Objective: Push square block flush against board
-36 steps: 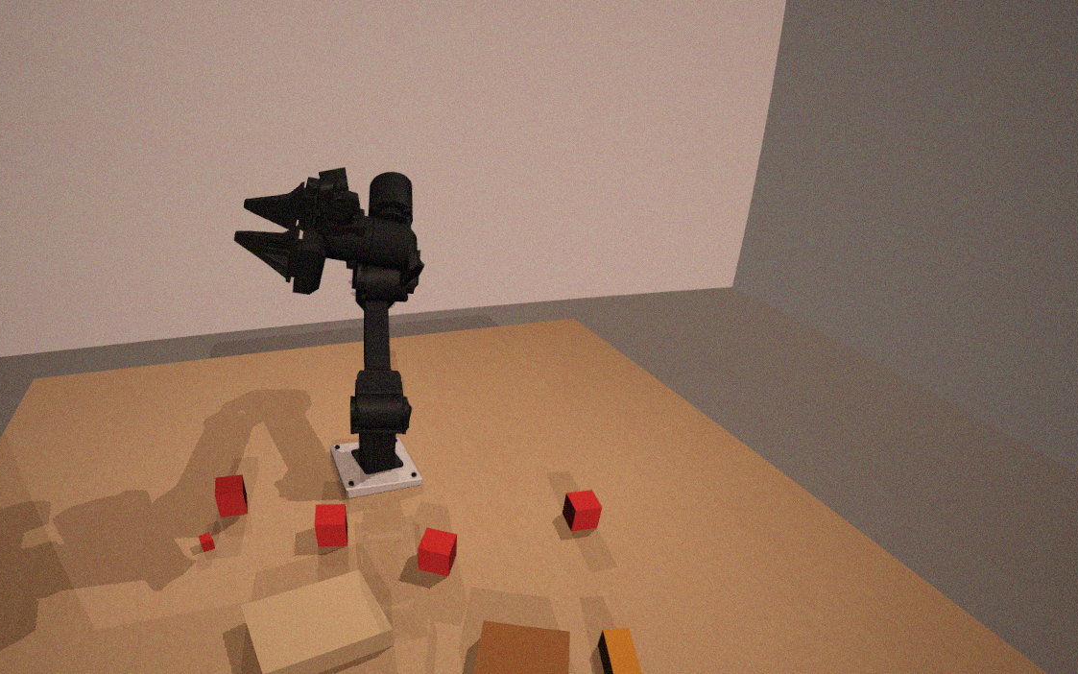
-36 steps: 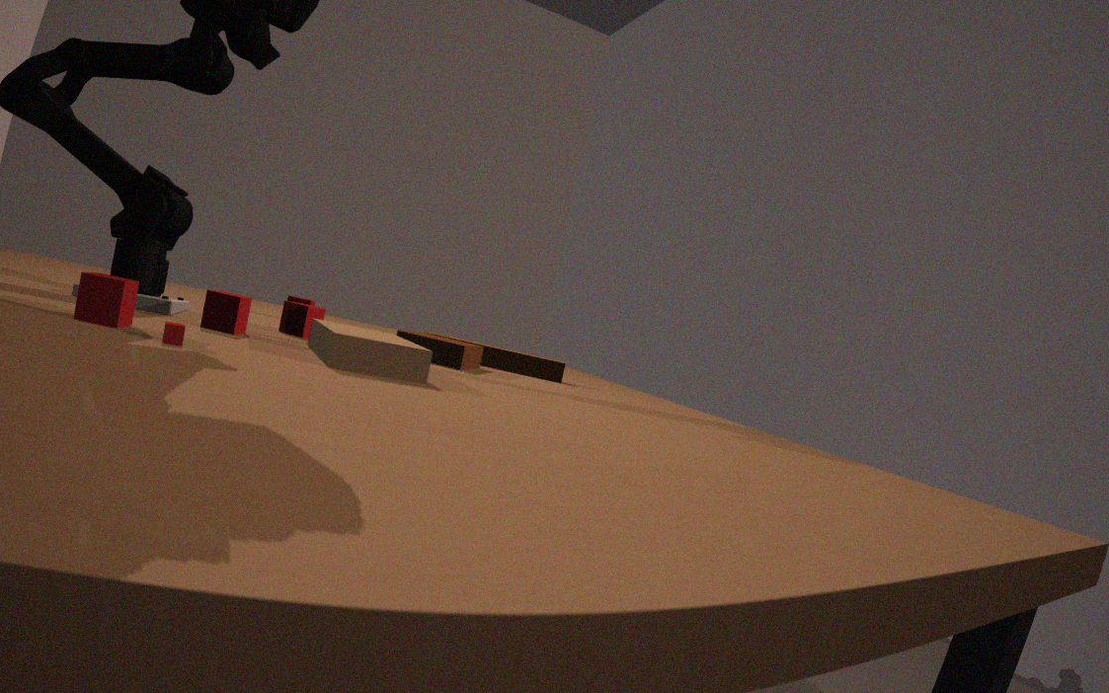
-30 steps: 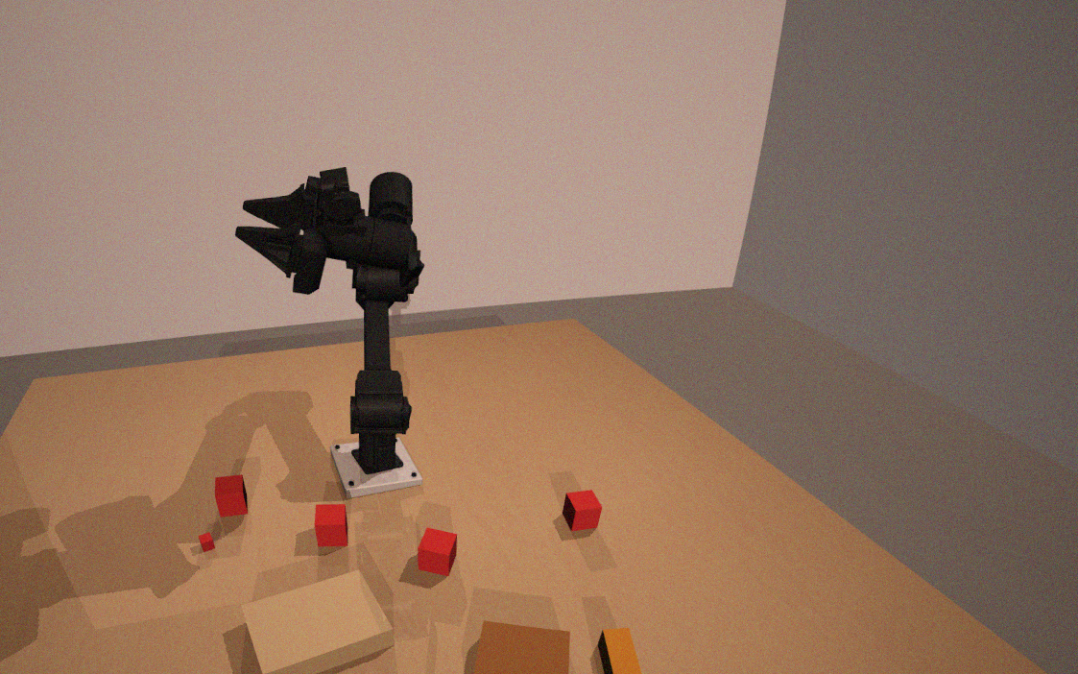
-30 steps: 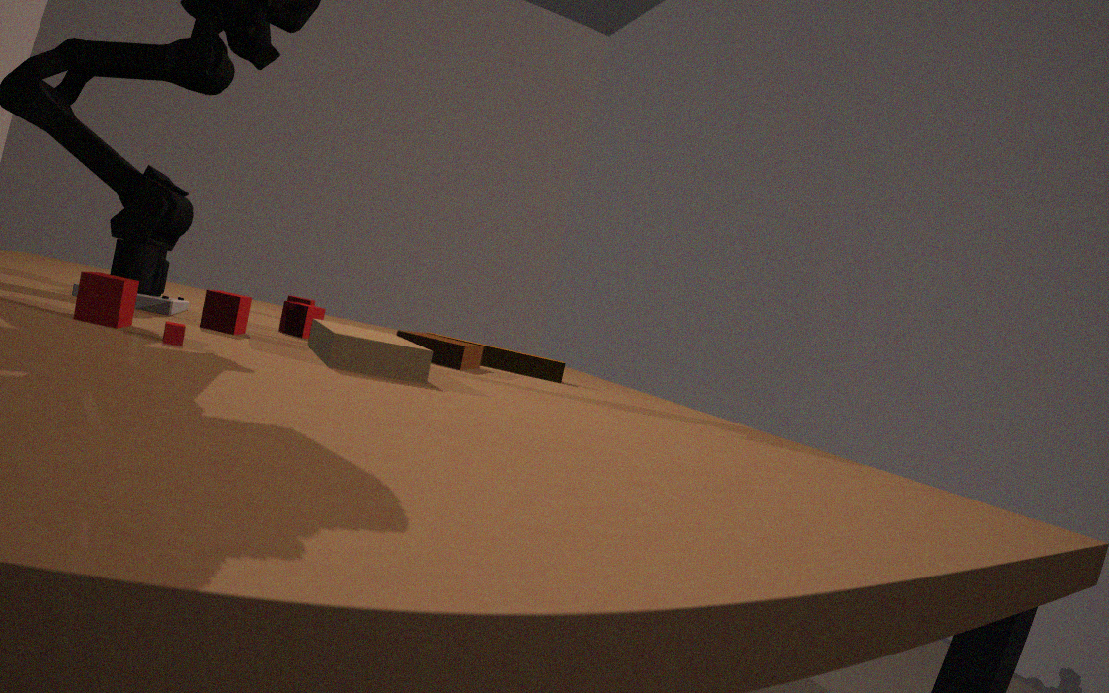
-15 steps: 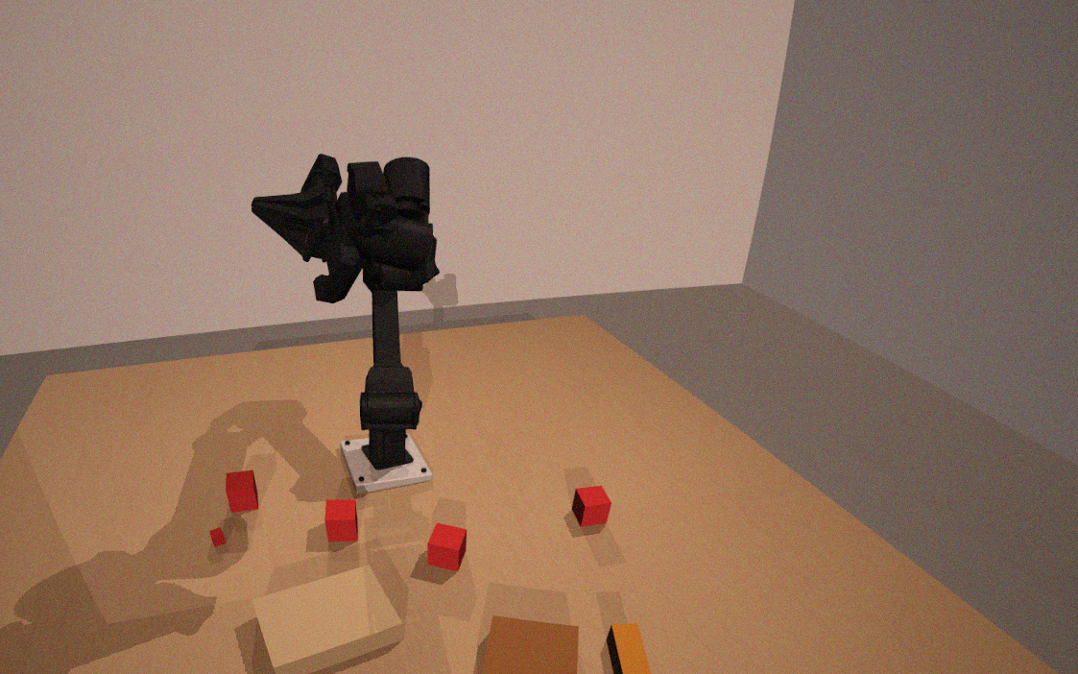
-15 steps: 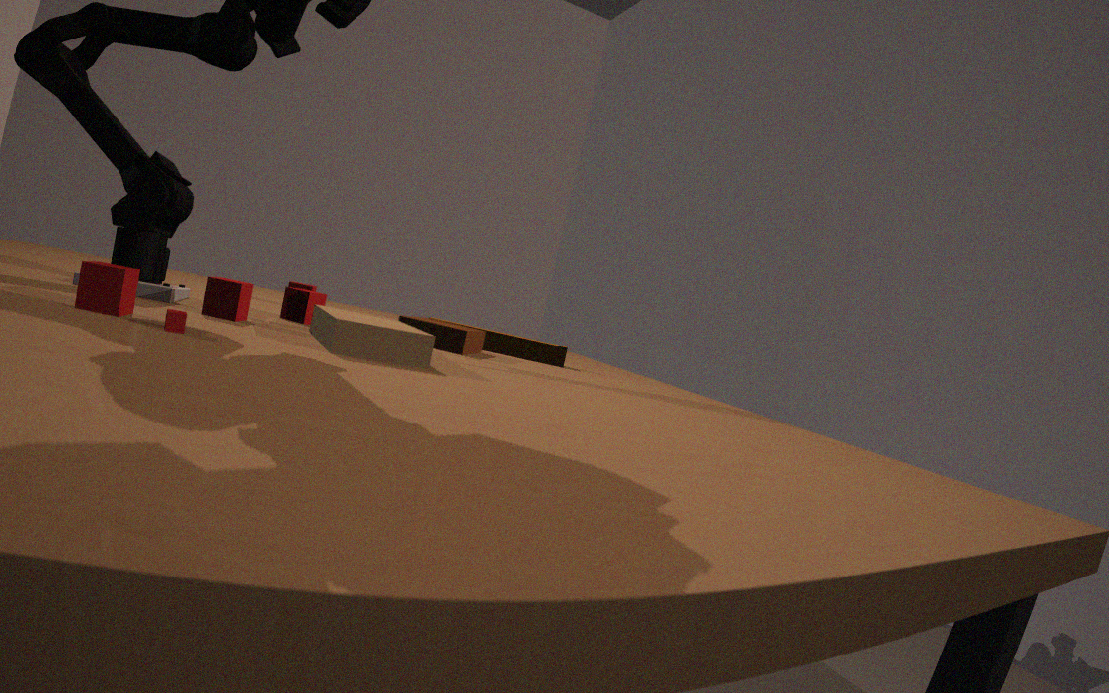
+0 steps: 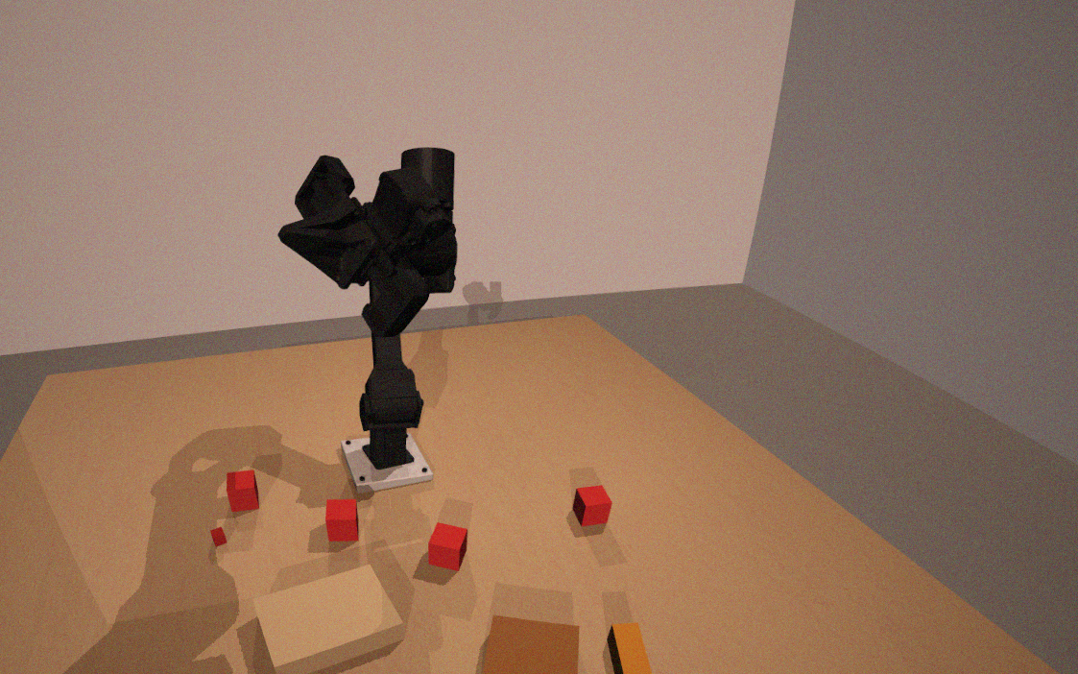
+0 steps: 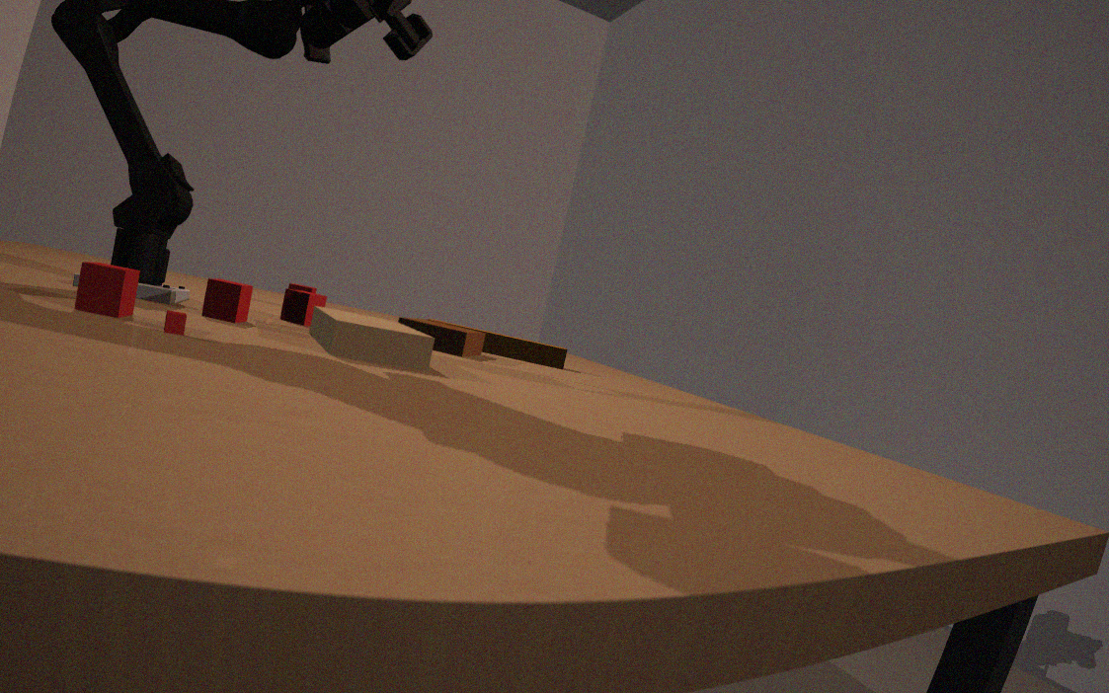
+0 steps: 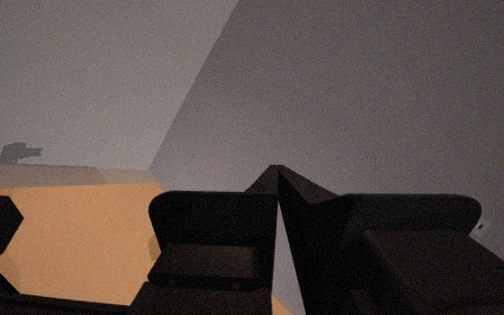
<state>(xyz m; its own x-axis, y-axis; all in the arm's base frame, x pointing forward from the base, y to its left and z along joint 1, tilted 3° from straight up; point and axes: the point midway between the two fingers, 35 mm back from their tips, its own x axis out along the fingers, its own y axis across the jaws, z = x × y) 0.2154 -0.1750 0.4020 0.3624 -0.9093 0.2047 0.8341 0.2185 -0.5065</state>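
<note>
Right now the brown square block is 420 mm below my gripper tip, 200 mm ahead of it and 160 mm to the left of it. From my gripper tip the other things lie so: tan block: 420 mm below, 40 mm ahead, 10 mm to the right; tiny red cube: 430 mm below, 150 mm behind, 100 mm to the right; orange board: 420 mm below, 320 mm ahead, 220 mm to the left.
</note>
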